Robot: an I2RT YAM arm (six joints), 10 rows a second.
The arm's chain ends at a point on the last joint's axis. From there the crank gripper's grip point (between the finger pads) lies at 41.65 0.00 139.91 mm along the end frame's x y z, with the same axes.
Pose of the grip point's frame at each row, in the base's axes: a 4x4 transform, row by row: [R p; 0 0 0 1], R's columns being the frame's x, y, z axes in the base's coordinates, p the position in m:
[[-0.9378 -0.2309 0.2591 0.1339], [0.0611 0.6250 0.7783 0.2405], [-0.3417 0.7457 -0.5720 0.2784], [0 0 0 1]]
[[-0.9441 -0.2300 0.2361 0.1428], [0.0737 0.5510 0.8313 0.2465], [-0.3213 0.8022 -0.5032 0.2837], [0 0 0 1]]
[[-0.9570 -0.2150 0.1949 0.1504], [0.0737 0.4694 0.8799 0.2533], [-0.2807 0.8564 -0.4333 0.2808], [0 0 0 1]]
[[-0.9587 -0.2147 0.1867 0.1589], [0.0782 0.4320 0.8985 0.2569], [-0.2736 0.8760 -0.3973 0.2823], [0 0 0 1]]
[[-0.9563 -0.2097 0.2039 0.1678], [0.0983 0.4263 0.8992 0.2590], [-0.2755 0.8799 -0.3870 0.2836], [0 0 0 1]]
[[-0.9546 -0.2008 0.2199 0.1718], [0.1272 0.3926 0.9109 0.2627], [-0.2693 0.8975 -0.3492 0.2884], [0 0 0 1]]
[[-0.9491 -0.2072 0.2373 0.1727], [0.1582 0.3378 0.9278 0.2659], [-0.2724 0.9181 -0.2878 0.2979], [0 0 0 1]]
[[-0.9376 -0.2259 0.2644 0.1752], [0.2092 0.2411 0.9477 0.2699], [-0.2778 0.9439 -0.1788 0.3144], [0 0 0 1]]
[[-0.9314 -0.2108 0.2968 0.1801], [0.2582 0.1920 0.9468 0.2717], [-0.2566 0.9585 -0.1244 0.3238], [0 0 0 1]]
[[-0.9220 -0.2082 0.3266 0.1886], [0.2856 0.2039 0.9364 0.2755], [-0.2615 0.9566 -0.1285 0.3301], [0 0 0 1]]
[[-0.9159 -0.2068 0.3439 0.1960], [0.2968 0.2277 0.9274 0.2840], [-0.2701 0.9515 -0.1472 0.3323], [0 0 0 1]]
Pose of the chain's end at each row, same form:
[[-0.9378 -0.2309 0.2591 0.1367], [0.0611 0.6250 0.7783 0.1291], [-0.3417 0.7457 -0.5720 0.3727], [0 0 0 1]]
[[-0.9441 -0.2300 0.2361 0.1491], [0.0737 0.5510 0.8313 0.1271], [-0.3213 0.8022 -0.5032 0.3675], [0 0 0 1]]
[[-0.9570 -0.2150 0.1949 0.1630], [0.0737 0.4694 0.8799 0.1271], [-0.2807 0.8564 -0.4333 0.3531], [0 0 0 1]]
[[-0.9587 -0.2147 0.1867 0.1727], [0.0782 0.4320 0.8985 0.1279], [-0.2736 0.8760 -0.3973 0.3493], [0 0 0 1]]
[[-0.9563 -0.2097 0.2039 0.1791], [0.0983 0.4263 0.8992 0.1291], [-0.2755 0.8799 -0.3870 0.3492], [0 0 0 1]]
[[-0.9546 -0.2008 0.2199 0.1808], [0.1272 0.3926 0.9109 0.1300], [-0.2693 0.8975 -0.3492 0.3485], [0 0 0 1]]
[[-0.9491 -0.2072 0.2373 0.1790], [0.1582 0.3378 0.9278 0.1295], [-0.2724 0.9181 -0.2878 0.3495], [0 0 0 1]]
[[-0.9376 -0.2259 0.2644 0.1773], [0.2092 0.2411 0.9477 0.1286], [-0.2778 0.9439 -0.1788 0.3510], [0 0 0 1]]
[[-0.9314 -0.2108 0.2968 0.1774], [0.2582 0.1920 0.9468 0.1285], [-0.2566 0.9585 -0.1244 0.3519], [0 0 0 1]]
[[-0.9220 -0.2082 0.3266 0.1813], [0.2856 0.2039 0.9364 0.1326], [-0.2615 0.9566 -0.1285 0.3590], [0 0 0 1]]
[[-0.9159 -0.2068 0.3439 0.1860], [0.2968 0.2277 0.9274 0.1419], [-0.2701 0.9515 -0.1472 0.3641], [0 0 0 1]]

